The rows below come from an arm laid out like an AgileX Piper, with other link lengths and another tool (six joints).
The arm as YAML. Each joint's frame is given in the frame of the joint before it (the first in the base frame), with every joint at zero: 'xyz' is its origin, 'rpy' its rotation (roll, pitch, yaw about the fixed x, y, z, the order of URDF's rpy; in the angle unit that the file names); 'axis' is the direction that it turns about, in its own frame. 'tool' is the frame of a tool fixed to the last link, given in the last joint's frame.
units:
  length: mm
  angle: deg
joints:
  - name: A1
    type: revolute
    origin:
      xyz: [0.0, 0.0, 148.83]
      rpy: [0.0, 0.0, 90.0]
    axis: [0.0, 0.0, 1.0]
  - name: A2
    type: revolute
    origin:
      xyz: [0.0, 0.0, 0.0]
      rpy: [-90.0, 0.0, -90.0]
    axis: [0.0, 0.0, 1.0]
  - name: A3
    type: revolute
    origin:
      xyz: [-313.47, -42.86, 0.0]
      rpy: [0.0, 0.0, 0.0]
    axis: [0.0, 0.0, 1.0]
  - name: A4
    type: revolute
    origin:
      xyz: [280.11, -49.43, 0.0]
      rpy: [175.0, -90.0, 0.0]
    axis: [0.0, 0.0, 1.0]
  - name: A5
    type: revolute
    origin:
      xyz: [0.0, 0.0, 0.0]
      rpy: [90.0, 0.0, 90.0]
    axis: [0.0, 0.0, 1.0]
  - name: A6
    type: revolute
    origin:
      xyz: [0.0, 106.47, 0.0]
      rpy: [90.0, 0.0, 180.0]
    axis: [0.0, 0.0, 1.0]
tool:
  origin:
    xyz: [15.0, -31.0, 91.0]
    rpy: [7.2, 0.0, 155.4]
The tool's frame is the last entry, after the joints.
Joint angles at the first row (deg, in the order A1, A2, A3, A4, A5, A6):
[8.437, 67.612, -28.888, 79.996, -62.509, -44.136]
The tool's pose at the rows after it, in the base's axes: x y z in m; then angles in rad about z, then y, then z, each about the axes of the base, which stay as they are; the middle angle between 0 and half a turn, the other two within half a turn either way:
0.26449 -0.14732 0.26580 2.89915 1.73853 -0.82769
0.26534 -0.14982 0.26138 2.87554 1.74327 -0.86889
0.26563 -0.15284 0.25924 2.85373 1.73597 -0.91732
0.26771 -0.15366 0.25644 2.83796 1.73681 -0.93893
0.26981 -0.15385 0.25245 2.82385 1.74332 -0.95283
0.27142 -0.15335 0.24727 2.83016 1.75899 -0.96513
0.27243 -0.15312 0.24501 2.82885 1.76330 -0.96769
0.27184 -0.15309 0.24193 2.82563 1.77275 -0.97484
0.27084 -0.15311 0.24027 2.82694 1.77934 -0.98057
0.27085 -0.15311 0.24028 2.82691 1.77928 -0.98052
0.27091 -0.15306 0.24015 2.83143 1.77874 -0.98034
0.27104 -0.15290 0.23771 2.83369 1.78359 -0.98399
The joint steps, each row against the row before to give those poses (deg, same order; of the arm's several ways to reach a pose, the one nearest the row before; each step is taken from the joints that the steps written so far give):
[0.001, 2.334, -0.272, 0.134, -1.040, 0.000]
[-0.001, 2.378, -0.662, 0.818, -2.053, 0.127]
[0.000, 2.443, -0.837, 0.669, -2.707, 0.379]
[0.001, 1.697, -0.587, 0.347, -1.115, 0.155]
[-0.002, 1.443, -0.403, 0.370, -0.538, 0.094]
[0.000, 1.091, -0.514, 1.049, 0.000, 0.529]
[0.001, 0.522, -0.101, 0.140, -0.001, 0.263]
[-0.001, 0.401, -0.002, 0.553, 0.000, -0.001]
[0.001, 0.097, 0.000, 0.507, 0.000, 0.001]
[0.000, 0.000, 0.001, -0.006, 0.000, 0.001]
[-0.002, -0.001, 0.000, -0.001, 0.001, 0.258]
[0.000, 0.382, 0.000, 0.246, 0.000, 0.403]

